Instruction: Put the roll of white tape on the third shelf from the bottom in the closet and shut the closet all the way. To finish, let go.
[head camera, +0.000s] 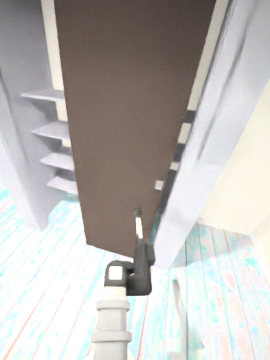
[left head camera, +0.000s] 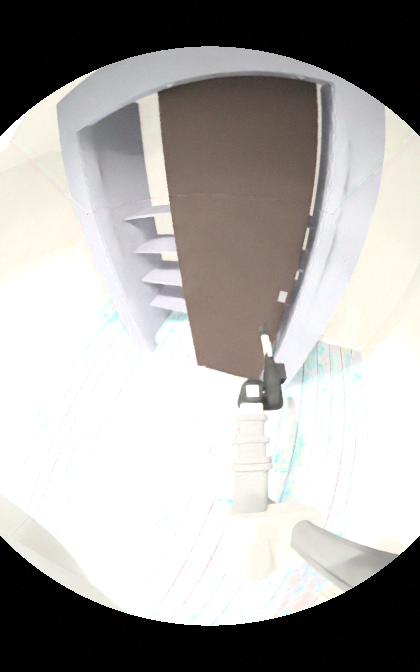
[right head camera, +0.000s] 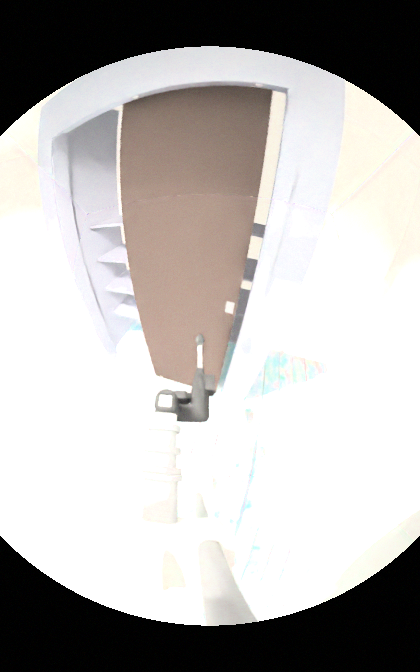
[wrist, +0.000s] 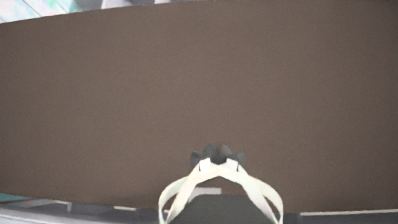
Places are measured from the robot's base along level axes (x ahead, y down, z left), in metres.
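Where they show: gripper, between the fingertips: (head camera: 137, 210) (wrist: 215, 156).
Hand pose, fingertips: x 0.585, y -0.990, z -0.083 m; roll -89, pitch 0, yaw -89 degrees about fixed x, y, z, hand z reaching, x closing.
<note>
Things, the pixels of their top centre, and the offset from my fingertips. "spot": a spot on its surface instead.
- small white plate, a spot on its surface: (wrist: 207, 191) (head camera: 157, 183) spot: dy +0.026, dx +0.255, dz -0.139 m
- bottom, a spot on its surface: (head camera: 52, 131) spot: dy +0.002, dx +0.887, dz +0.743 m
- closet's right post, a spot on its surface: (head camera: 200, 165) spot: dy -0.168, dx +0.179, dz -0.317 m
The closet's brown sliding door (head camera: 125, 100) (left head camera: 235, 200) (right head camera: 190, 225) (wrist: 200, 75) stands between the two side posts, with a gap on its left and a narrower one on its right. A small white plate (head camera: 159, 185) (left head camera: 282, 297) (right head camera: 229, 307) (wrist: 207, 191) is near its right edge. The third shelf from the bottom (head camera: 52, 131) (left head camera: 156, 245) (right head camera: 115, 254) shows partly in the left gap; its rest is hidden by the door. My gripper (head camera: 138, 212) (left head camera: 263, 329) (right head camera: 200, 339) (wrist: 215, 156) is shut and empty, in front of the door's lower right part. The tape roll does not show.
The closet's right post (head camera: 200, 165) (left head camera: 327, 260) rises just right of the gripper. Its left post (head camera: 17, 165) (left head camera: 107, 260) stands beyond the left gap. A pale wall (head camera: 240, 175) is at the right. Much of the floor is washed out by brightness.
</note>
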